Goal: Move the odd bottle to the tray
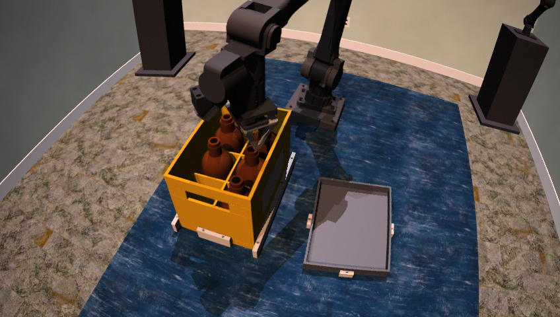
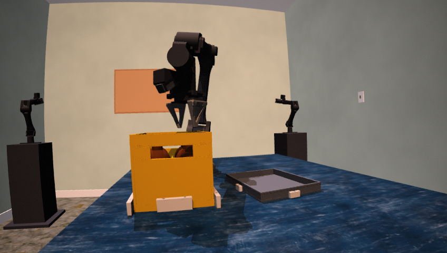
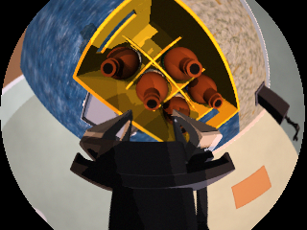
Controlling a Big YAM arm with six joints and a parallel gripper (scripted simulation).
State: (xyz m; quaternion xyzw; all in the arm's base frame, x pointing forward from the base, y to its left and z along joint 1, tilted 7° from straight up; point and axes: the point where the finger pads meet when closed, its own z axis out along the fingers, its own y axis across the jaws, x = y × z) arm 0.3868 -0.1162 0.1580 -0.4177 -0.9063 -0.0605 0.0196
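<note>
My gripper is now 5 cm to the left of the orange crate and 11 cm above it. The rest, counted from my hand: dark grey tray 4 cm ahead, 24 cm to the left, 18 cm below.
</note>
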